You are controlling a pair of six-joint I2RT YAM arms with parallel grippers.
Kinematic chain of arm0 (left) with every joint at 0, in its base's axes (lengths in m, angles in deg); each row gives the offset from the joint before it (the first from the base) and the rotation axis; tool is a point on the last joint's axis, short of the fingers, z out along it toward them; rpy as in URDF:
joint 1: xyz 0 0 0.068 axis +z
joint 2: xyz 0.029 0.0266 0.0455 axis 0.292 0.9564 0
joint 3: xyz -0.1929 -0.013 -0.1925 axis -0.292 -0.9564 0
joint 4: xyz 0.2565 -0.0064 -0.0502 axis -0.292 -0.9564 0
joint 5: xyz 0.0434 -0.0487 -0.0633 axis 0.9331 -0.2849 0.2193
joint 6: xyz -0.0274 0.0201 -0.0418 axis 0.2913 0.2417 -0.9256
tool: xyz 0 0 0 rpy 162.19 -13.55 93.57
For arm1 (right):
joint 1: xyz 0 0 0.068 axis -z
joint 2: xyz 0.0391 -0.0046 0.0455 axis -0.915 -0.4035 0
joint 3: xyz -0.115 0.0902 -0.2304 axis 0.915 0.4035 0
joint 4: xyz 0.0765 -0.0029 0.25 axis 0.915 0.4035 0
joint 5: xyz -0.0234 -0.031 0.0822 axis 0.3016 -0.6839 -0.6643
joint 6: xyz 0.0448 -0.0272 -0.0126 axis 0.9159 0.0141 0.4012
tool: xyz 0 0 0 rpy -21.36 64.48 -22.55
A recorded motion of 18 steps. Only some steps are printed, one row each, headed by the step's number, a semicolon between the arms.
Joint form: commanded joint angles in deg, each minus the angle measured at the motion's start. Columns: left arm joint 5, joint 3, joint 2, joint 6, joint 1, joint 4; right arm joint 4, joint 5, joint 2, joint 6, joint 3, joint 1.
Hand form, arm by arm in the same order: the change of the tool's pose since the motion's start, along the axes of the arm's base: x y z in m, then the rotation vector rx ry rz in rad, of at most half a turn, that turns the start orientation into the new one. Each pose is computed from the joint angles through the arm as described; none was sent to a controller.
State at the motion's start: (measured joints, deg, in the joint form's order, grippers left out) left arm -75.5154 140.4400 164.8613 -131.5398 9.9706 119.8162; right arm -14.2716 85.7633 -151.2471 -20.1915 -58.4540 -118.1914
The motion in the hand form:
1: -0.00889 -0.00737 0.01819 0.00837 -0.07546 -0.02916; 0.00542 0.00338 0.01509 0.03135 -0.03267 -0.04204
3: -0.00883 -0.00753 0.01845 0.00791 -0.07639 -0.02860; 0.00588 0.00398 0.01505 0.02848 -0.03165 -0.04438
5: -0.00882 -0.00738 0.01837 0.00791 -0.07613 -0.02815; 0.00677 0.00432 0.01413 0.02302 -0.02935 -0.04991
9: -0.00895 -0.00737 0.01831 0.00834 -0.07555 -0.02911; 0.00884 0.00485 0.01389 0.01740 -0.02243 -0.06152
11: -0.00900 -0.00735 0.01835 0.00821 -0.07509 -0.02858; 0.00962 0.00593 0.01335 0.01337 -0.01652 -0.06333
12: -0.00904 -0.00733 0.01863 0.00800 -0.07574 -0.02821; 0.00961 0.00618 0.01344 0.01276 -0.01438 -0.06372
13: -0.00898 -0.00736 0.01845 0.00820 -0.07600 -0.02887; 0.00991 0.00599 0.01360 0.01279 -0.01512 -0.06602
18: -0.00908 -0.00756 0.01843 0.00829 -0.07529 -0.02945; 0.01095 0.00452 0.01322 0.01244 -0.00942 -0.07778
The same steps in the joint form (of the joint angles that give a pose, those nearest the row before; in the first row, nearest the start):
1: -0.91 -0.37 -2.66 1.46 -1.08 0.70; 0.49 2.14 -0.63 0.89 -3.25 0.16
3: -0.85 -0.33 -2.66 1.46 -1.10 0.72; 0.73 2.30 -0.83 0.92 -3.51 0.15
5: -0.84 -0.35 -2.66 1.46 -1.08 0.72; 1.01 2.57 -1.10 0.99 -3.70 0.20
9: -0.90 -0.38 -2.68 1.46 -1.08 0.69; 1.93 2.93 -1.61 1.41 -4.42 0.37
11: -0.87 -0.40 -2.71 1.46 -1.08 0.66; 2.49 2.97 -1.99 1.61 -4.87 0.36
12: -0.85 -0.39 -2.74 1.46 -1.08 0.66; 2.72 2.97 -2.05 1.72 -5.01 0.33
13: -0.89 -0.38 -2.70 1.46 -1.08 0.70; 2.73 3.06 -2.06 1.73 -5.05 0.38
18: -0.89 -0.40 -2.72 1.46 -1.11 0.66; 3.29 3.30 -2.07 2.24 -5.13 0.63

